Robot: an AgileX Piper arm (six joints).
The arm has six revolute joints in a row. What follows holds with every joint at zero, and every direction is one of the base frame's. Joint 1 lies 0.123 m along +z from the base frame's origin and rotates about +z. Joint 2 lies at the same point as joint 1 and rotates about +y. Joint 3 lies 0.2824 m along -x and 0.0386 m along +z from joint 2 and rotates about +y. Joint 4 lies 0.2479 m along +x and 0.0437 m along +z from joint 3 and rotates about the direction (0.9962, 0, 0.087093). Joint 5 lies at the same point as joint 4 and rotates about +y. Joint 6 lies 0.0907 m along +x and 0.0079 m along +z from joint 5 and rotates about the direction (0.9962, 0, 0.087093). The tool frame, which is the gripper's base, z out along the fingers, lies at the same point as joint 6; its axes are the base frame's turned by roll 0, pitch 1.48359 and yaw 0 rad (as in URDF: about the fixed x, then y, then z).
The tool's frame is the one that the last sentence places.
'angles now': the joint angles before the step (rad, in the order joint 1, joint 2, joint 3, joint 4, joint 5, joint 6). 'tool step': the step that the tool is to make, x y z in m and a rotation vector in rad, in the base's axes. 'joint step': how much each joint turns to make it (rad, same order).
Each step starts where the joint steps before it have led.
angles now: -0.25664, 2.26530, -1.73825, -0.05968, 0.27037, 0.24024
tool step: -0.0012, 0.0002, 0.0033, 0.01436, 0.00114, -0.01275
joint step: -0.00009, -0.00830, 0.00024, 0.00023, 0.01313, 0.01814
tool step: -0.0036, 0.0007, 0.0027, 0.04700, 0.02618, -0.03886
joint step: 0.00005, -0.01186, -0.00001, -0.00017, 0.05021, 0.05414
